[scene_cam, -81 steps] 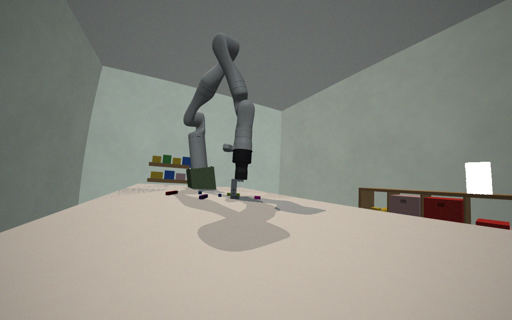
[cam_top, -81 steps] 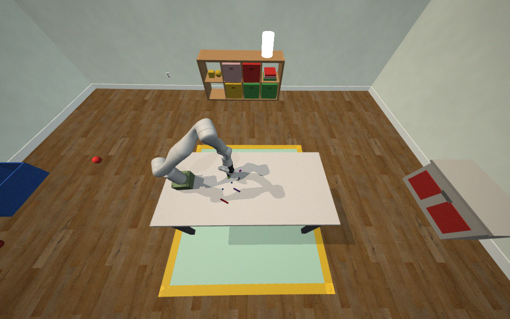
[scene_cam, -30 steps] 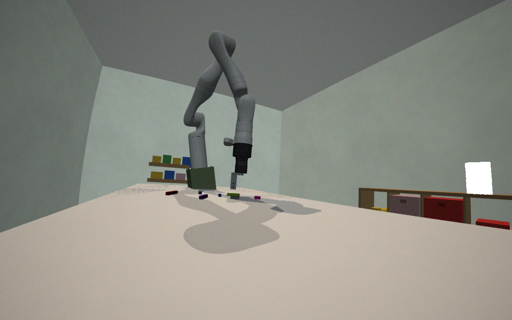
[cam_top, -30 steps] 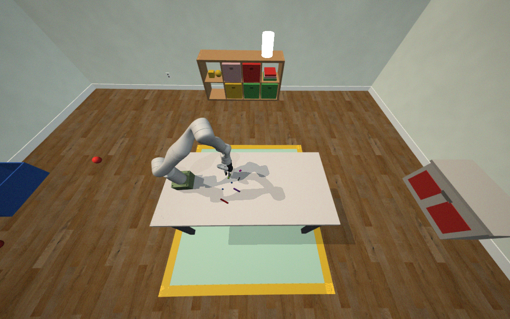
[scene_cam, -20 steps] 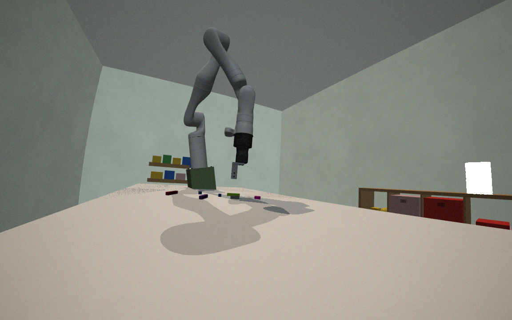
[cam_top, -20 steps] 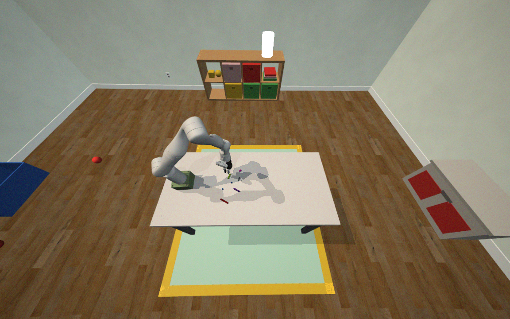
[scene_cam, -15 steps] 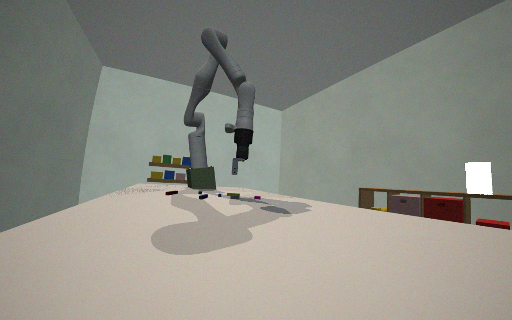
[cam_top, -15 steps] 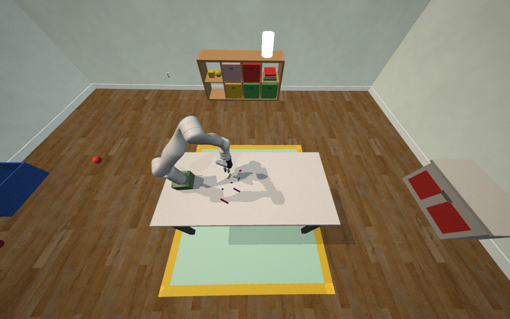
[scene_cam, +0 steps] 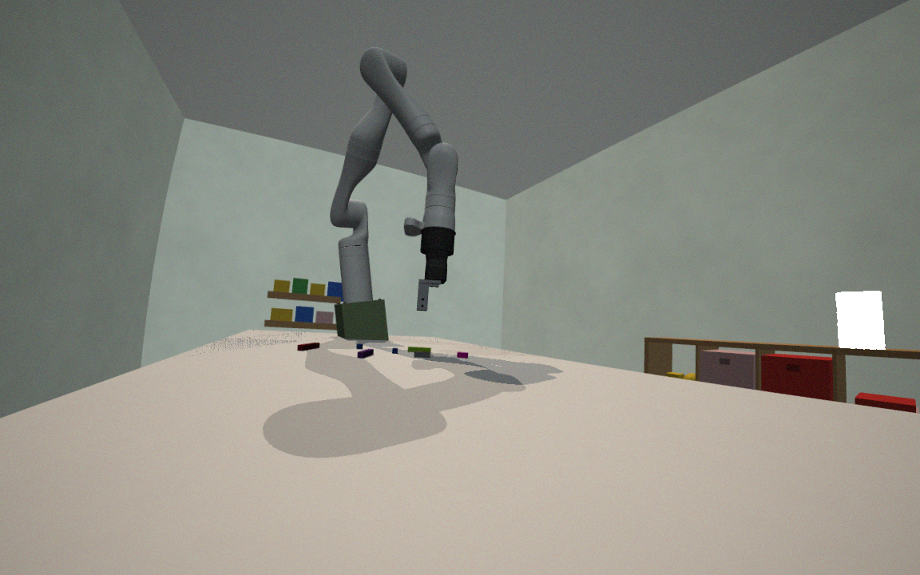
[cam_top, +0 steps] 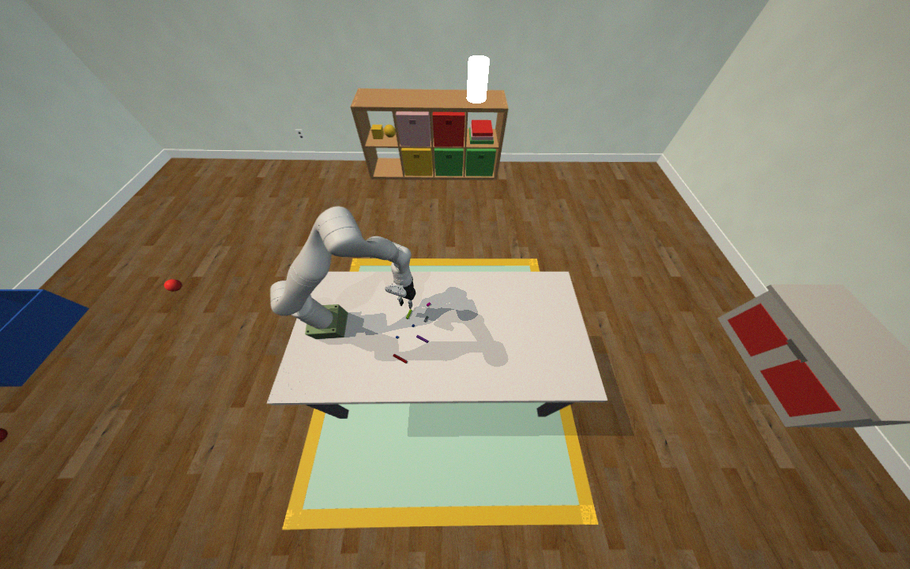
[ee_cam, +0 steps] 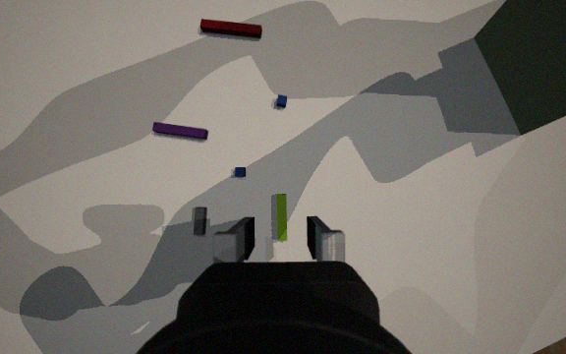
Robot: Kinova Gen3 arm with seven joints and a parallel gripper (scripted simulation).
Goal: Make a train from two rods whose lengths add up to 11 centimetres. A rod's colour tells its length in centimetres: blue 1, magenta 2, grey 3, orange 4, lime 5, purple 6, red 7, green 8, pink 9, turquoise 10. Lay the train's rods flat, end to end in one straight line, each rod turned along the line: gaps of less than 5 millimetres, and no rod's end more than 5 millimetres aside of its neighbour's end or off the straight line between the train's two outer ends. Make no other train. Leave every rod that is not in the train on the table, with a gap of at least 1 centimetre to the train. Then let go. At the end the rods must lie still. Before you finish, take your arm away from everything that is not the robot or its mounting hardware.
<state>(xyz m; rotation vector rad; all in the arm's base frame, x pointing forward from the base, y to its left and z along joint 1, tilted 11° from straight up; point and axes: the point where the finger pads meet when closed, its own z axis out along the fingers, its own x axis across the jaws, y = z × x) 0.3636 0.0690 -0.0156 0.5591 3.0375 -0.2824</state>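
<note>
Now: hand 70 mm short of the purple rod, 130 mm to the left of it and 100 mm above it. From my hand the other things lie so: lime rod 100 mm below; then small blue rod 20 mm ahead, 60 mm to the right, 100 mm below; then grey rod 90 mm ahead, 30 mm to the right, 100 mm below.
</note>
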